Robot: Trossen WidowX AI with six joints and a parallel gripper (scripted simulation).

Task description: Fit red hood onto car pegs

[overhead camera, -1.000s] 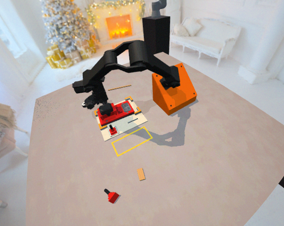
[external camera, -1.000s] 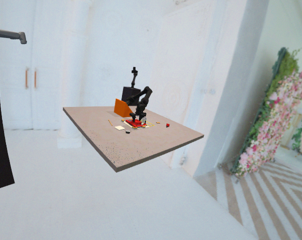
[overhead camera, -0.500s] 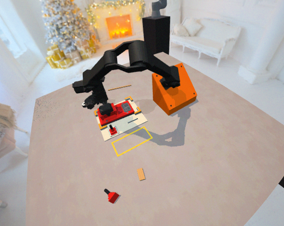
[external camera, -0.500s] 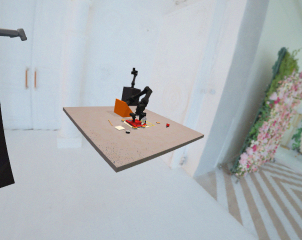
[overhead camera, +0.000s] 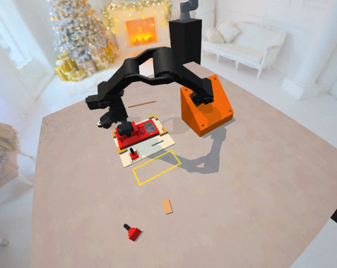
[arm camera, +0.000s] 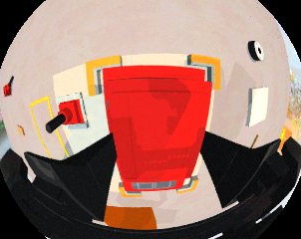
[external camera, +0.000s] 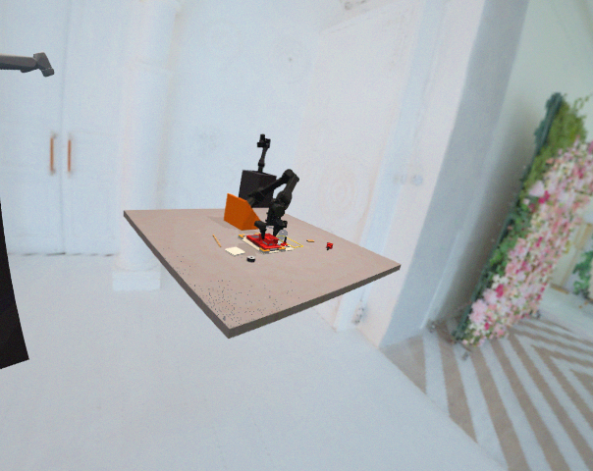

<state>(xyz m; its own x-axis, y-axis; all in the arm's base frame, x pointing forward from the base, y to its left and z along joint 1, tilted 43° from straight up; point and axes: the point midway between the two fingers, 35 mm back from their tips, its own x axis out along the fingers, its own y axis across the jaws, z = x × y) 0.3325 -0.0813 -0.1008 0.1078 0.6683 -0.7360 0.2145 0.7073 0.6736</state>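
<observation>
The hood is 10 mm above my gripper tip. From my gripper tip the other things lie so: white card: 210 mm to the right, 50 mm below, 30 mm behind; then grey engine block: 30 mm below; then black-and-white ring: 210 mm to the right, 90 mm ahead, 40 mm below.
</observation>
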